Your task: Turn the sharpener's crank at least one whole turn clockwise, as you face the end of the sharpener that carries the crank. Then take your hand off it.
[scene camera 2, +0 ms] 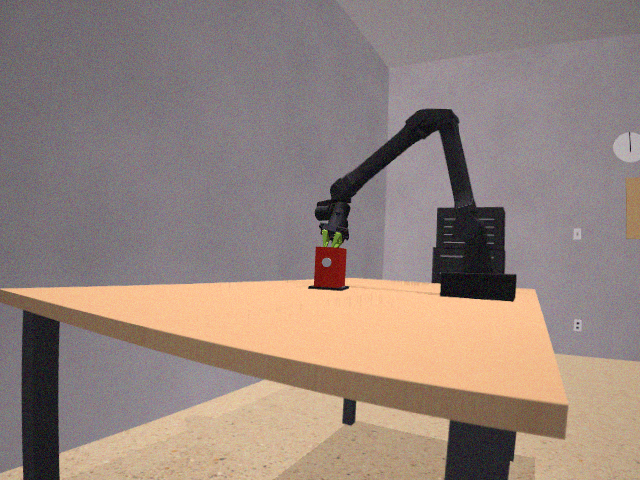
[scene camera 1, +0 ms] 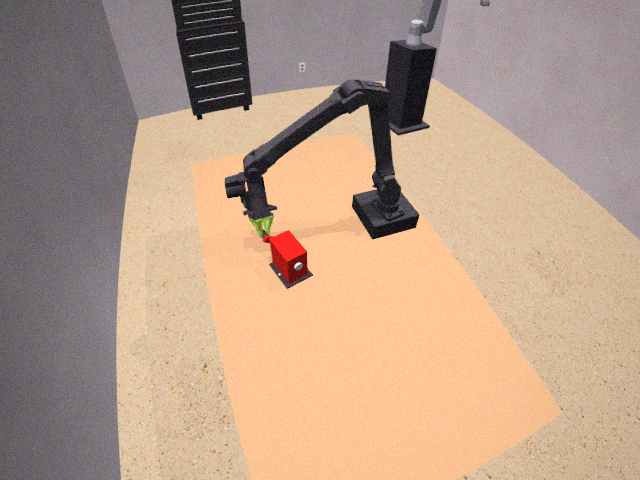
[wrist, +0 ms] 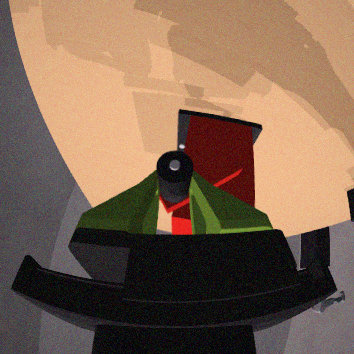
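Pixels of known places: gripper, fingertip midpoint: (scene camera 1: 264, 236) (wrist: 174, 177); arm's base, link origin: (scene camera 2: 476, 273) (scene camera 1: 387, 209).
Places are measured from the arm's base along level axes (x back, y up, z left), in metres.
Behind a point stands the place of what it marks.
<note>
The red box-shaped sharpener (scene camera 1: 288, 253) @(x -0.453, y 0.058, z 0.068 m) (scene camera 2: 330, 273) @(x -0.422, y -0.021, z 0.090 m) (wrist: 220, 150) @(x -0.451, y 0.001, z -0.044 m) stands upright on its dark base plate, with a pale round disc (scene camera 1: 298, 266) @(x -0.435, y 0.017, z 0.100 m) (scene camera 2: 326, 262) @(x -0.433, y 0.011, z 0.100 m) on the face away from the crank. The red crank arm (scene camera 1: 266, 239) @(x -0.497, y 0.048, z -0.045 m) (wrist: 228, 178) shows at the far end in scene camera 1, and runs slantwise from the shaft to the handle in the wrist view. The black crank handle (wrist: 174, 166) @(x -0.487, y 0.044, z -0.079 m) has a grey round end. My gripper (scene camera 1: 264, 236) @(x -0.486, y 0.038, z -0.053 m) (scene camera 2: 331, 245) @(x -0.486, y 0.038, z -0.053 m) (wrist: 174, 177) @(x -0.486, y 0.038, z -0.053 m) is shut on this handle with its green fingers, high beside the sharpener's top. In scene camera 2 the sharpener hides the crank and fingertips.
The arm's black base block (scene camera 1: 385, 214) @(x -0.037, y 0.015, z 0.033 m) (scene camera 2: 478, 286) @(x 0.004, y -0.035, z 0.073 m) stands on the table (scene camera 1: 387, 361) @(x -0.340, y -0.070, z 0.486 m) (scene camera 2: 310, 330) @(x -0.230, y -0.070, z 0.753 m), to the right of the sharpener. A dark drawer cabinet (scene camera 1: 217, 67) (scene camera 2: 444, 263) and a black pedestal (scene camera 1: 409, 85) stand on the floor beyond the table.
</note>
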